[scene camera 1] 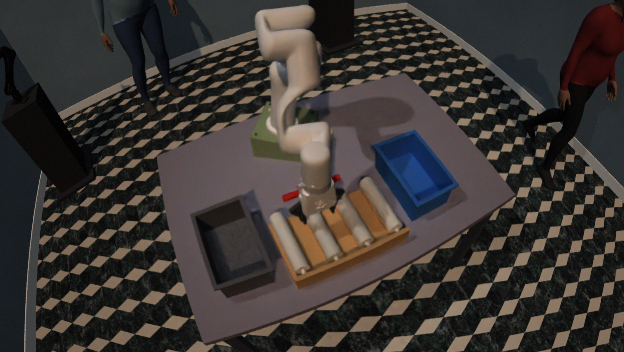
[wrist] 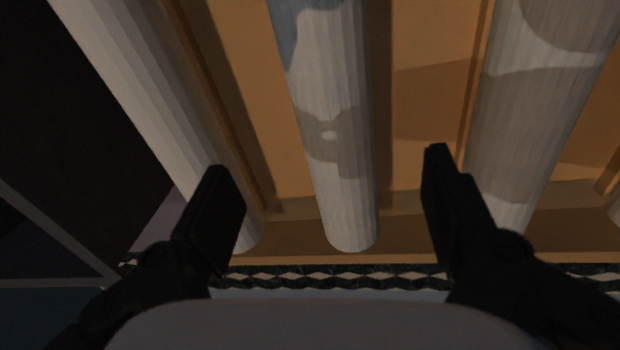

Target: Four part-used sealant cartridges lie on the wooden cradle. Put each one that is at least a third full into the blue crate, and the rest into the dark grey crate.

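Frame: origin at the arm's base, x back, y right, z up, level; metres.
Where they show: gripper, fingertip midpoint: [scene camera 1: 317, 215] [wrist: 323, 178].
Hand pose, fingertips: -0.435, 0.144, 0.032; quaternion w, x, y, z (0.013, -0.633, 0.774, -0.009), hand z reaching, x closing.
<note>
Each offset is from my fingertips to the top centre of the thing, as dx, dy, dz. "*": to the spot under its first point. Level surfaces: height alone.
Four whitish cartridges lie side by side on the wooden cradle [scene camera 1: 355, 258] [wrist: 425, 100]: the first @(-0.003, +0.111, -0.044) [scene camera 1: 290, 242] [wrist: 150, 100] nearest the dark grey crate @(+0.090, +0.276, -0.009) [scene camera 1: 247, 284] [wrist: 55, 232], then the second @(-0.026, +0.004, -0.044) [scene camera 1: 325, 237] [wrist: 340, 200], the third @(-0.046, -0.104, -0.044) [scene camera 1: 356, 220] [wrist: 530, 115] and the fourth @(-0.068, -0.212, -0.044) [scene camera 1: 381, 204] [wrist: 614, 212] nearest the blue crate @(-0.044, -0.400, -0.009) [scene camera 1: 432, 202]. Their fill levels cannot be told. My gripper [scene camera 1: 319, 215] [wrist: 323, 178] is open and empty, above the second cartridge, one finger on each side of it in the wrist view. No cartridge shows in either crate.
A red rod @(* +0.180, -0.012, -0.109) [scene camera 1: 291, 195] lies on the table @(dz -0.130) [scene camera 1: 185, 175] behind the cradle, partly hidden by the gripper. The green base block [scene camera 1: 265, 142] of the arm stands at the back. Two people stand beyond the table, at the back left and at the right.
</note>
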